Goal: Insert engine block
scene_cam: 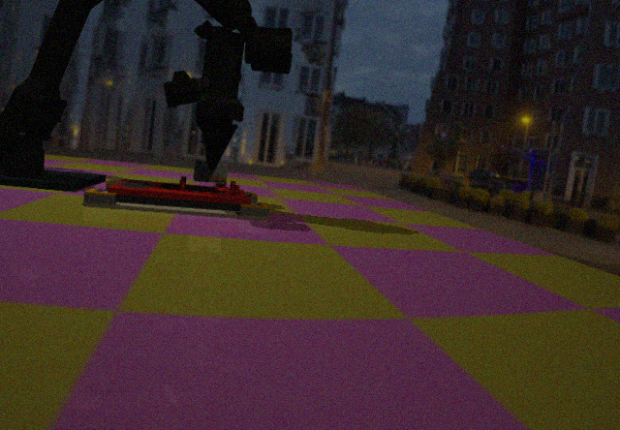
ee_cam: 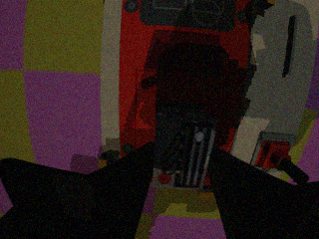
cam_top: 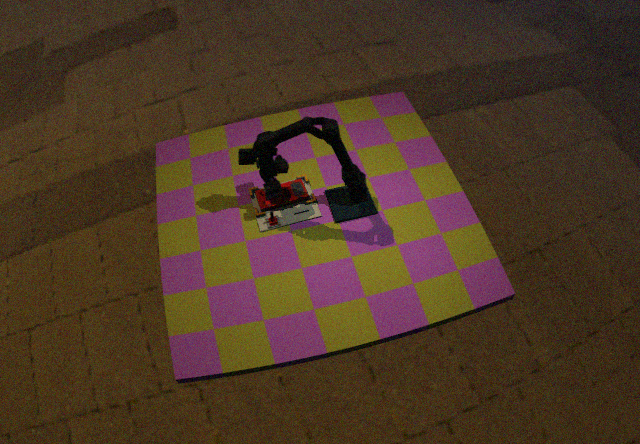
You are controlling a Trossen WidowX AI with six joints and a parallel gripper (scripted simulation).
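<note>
Right now the engine block is 1 cm below my gripper tip. The rest, counted from my gripper tip: fixture plate 4 cm behind, 1 cm to the left, 5 cm below.
</note>
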